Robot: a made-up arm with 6 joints.
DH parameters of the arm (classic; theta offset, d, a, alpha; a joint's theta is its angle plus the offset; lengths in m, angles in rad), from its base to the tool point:
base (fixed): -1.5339 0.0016 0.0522 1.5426
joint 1: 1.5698 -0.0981 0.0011 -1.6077
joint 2: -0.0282 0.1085 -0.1 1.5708
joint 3: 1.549 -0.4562 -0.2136 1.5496
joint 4: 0 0.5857 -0.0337 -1.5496
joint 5: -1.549 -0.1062 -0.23 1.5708
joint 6: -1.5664 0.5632 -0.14 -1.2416
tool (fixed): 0.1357 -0.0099 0 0
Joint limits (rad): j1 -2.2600..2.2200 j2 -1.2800..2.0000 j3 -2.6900..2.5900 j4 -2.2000..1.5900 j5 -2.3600..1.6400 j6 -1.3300..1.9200
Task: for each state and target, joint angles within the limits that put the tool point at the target. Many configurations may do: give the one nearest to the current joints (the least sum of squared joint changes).
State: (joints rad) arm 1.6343 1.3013 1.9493 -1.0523 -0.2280 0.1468
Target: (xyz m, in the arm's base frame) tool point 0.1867 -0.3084 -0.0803
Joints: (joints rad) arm 1.8823 1.6942 1.8674 -1.4510 -0.8183 0.2082
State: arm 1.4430 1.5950 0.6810 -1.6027 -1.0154 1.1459
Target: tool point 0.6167 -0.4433 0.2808
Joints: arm 1.8514 0.9703 0.7781 -1.8282 -1.4502 1.3063
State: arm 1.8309 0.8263 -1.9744 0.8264 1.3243 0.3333
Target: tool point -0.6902 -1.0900 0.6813
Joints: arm 1.9451 1.1995 -2.3318 0.8049 1.3261 0.5258
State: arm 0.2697 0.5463 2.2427 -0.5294 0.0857 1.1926
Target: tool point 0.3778 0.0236 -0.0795
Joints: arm 0.4475 1.0096 1.6568 -1.3100 -0.6409 0.9754
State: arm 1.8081 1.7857 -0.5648 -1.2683 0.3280 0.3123
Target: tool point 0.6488 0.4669 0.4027
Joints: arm 2.1873 1.4757 -0.3199 -1.1293 0.9768 0.2952
